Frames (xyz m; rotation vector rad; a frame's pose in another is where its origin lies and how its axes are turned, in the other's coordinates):
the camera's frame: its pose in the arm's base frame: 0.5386 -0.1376 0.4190 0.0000 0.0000 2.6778
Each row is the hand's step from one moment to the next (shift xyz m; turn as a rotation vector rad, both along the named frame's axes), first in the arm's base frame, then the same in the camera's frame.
Working: the arm's base frame: its pose in the camera's frame: 0.5433 0.1179 -0.4190 0.0000 0.0000 -2.6778

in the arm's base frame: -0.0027 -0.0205 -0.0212 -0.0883 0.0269 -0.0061
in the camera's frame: -0.0068 0.0195 -0.0212 0.0910 0.0154 -0.0061
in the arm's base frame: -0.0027 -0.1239 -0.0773 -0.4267 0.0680 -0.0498
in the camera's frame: -0.0530 0.1120 -0.0773 0.4120 0.1301 -0.0498
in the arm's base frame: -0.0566 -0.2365 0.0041 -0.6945 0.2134 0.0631
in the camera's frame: -0.0552 0.2368 0.0041 0.7166 0.1198 0.0631
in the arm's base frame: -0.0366 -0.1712 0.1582 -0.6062 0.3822 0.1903
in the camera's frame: -0.0439 0.1695 0.1582 0.7131 -0.0706 0.1903
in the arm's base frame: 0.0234 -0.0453 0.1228 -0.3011 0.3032 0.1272
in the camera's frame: -0.0412 0.0300 0.1228 0.4049 -0.1365 0.1272
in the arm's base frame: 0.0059 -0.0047 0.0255 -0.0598 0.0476 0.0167
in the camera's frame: -0.0074 0.0016 0.0255 0.0748 -0.0158 0.0167
